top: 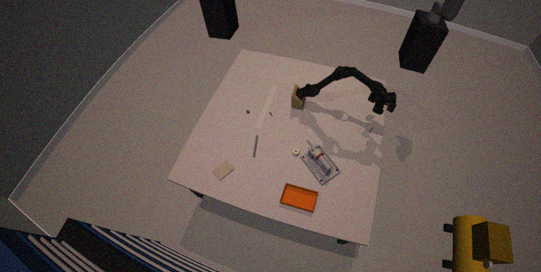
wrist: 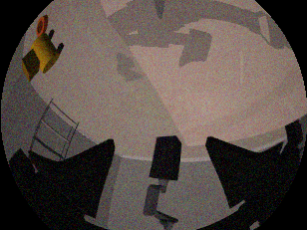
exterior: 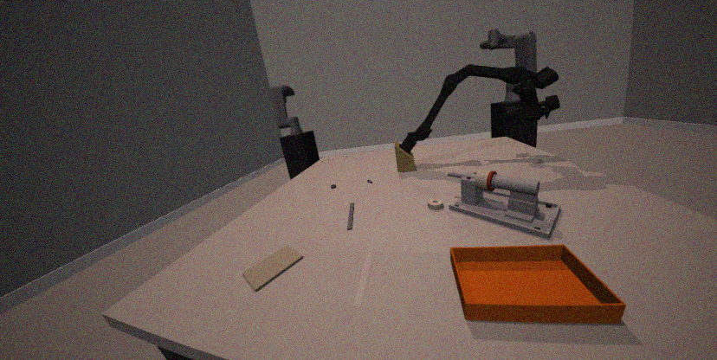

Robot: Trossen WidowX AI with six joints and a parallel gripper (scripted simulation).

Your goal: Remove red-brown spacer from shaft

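My gripper tip is now 45 cm short of the red-brown spacer, 37 cm to the left of it and 7 cm above it. The rest, counted from my gripper tip: shaft: 41 cm ahead, 41 cm to the right, 7 cm below; support block: 47 cm ahead, 34 cm to the right, 10 cm below; cream spacer: 42 cm ahead, 52 cm to the right, 14 cm below.
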